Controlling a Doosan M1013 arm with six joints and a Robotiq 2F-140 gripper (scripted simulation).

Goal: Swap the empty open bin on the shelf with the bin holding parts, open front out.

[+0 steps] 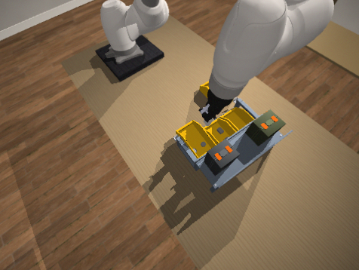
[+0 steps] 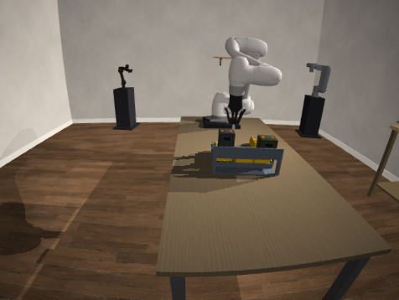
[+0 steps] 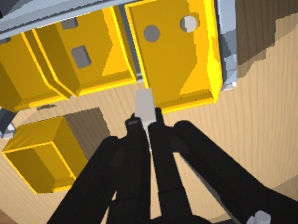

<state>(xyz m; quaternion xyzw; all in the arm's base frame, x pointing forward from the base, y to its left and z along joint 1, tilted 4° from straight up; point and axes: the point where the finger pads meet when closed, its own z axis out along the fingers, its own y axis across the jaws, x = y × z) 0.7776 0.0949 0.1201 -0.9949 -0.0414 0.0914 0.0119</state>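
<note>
My gripper is now 18 cm above the shelf lip, 6 cm to the right of it and 5 cm past it. The rest, counted from my hand: dark grey box (14 cm ahead, 4 cm to the right, 3 cm below); green box (19 cm to the left, 13 cm ahead, 4 cm below).
</note>
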